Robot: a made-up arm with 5 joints. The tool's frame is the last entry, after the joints.
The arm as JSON. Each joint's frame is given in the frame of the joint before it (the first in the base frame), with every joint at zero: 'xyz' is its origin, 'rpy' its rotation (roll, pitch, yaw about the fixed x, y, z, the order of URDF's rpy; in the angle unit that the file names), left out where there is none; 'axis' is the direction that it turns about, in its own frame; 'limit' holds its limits. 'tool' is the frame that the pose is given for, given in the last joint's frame.
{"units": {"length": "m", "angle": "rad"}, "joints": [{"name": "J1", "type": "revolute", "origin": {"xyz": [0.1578, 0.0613, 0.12]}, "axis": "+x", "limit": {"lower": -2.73, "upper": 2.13}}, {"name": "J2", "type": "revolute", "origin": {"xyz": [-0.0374, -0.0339, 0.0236]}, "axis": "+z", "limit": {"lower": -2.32, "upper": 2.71}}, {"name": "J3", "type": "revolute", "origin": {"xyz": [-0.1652, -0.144, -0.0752]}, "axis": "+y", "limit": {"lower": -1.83, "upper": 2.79}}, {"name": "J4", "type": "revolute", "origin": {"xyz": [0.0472, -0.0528, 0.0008]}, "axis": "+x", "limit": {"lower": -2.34, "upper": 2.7}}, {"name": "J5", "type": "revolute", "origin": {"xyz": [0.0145, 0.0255, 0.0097]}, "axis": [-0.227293, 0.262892, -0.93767], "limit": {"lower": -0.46, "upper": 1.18}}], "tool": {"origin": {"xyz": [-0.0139, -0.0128, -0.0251], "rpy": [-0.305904, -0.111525, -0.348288]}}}
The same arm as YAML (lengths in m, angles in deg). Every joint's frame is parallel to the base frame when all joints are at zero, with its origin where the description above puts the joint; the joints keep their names.
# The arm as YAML. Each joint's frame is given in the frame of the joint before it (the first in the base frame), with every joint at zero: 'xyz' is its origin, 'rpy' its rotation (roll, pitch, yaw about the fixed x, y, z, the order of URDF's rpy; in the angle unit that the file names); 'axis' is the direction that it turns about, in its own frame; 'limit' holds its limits. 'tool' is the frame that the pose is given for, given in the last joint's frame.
units:
  length: m
  angle: deg
joints:
  - name: J1
    type: revolute
    origin:
      xyz: [0.1578, 0.0613, 0.12]
      rpy: [0.0, 0.0, 0.0]
    axis: [1.0, 0.0, 0.0]
    limit:
      lower: -156.42
      upper: 122.04
  - name: J2
    type: revolute
    origin:
      xyz: [-0.0374, -0.0339, 0.0236]
      rpy: [0.0, 0.0, 0.0]
    axis: [0.0, 0.0, 1.0]
    limit:
      lower: -132.93
      upper: 155.27
  - name: J3
    type: revolute
    origin:
      xyz: [-0.1652, -0.144, -0.0752]
      rpy: [0.0, 0.0, 0.0]
    axis: [0.0, 1.0, 0.0]
    limit:
      lower: -104.85
      upper: 159.86
  - name: J4
    type: revolute
    origin:
      xyz: [0.0472, -0.0528, 0.0008]
      rpy: [0.0, 0.0, 0.0]
    axis: [1.0, 0.0, 0.0]
    limit:
      lower: -134.07
      upper: 154.7
  - name: J5
    type: revolute
    origin:
      xyz: [0.0145, 0.0255, 0.0097]
      rpy: [0.0, 0.0, 0.0]
    axis: [-0.227293, 0.262892, -0.93767]
    limit:
      lower: -26.36
      upper: 67.61
tool:
  origin:
    xyz: [-0.0139, -0.0128, -0.0251]
    rpy: [-17.53, -6.39, -19.96]

